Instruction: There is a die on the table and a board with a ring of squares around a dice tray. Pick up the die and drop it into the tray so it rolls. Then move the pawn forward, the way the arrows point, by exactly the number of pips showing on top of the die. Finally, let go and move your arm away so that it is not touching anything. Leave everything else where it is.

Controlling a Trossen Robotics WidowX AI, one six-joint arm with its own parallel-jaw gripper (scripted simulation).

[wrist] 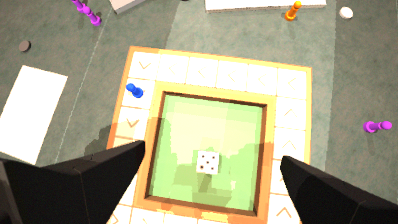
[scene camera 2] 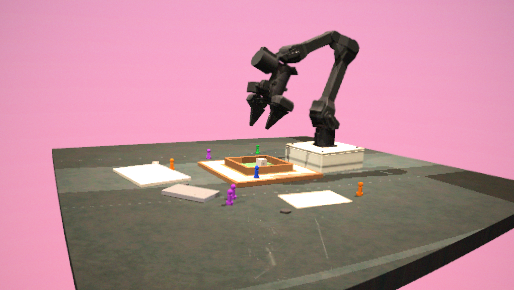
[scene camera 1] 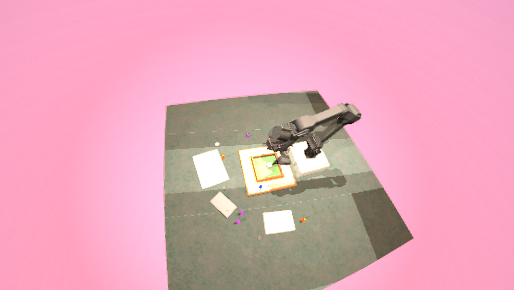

Observation:
My gripper (scene camera 2: 258,127) is open, holding nothing. I also see a dice tray (wrist: 188,125).
My gripper is seen too in the wrist view (wrist: 212,154).

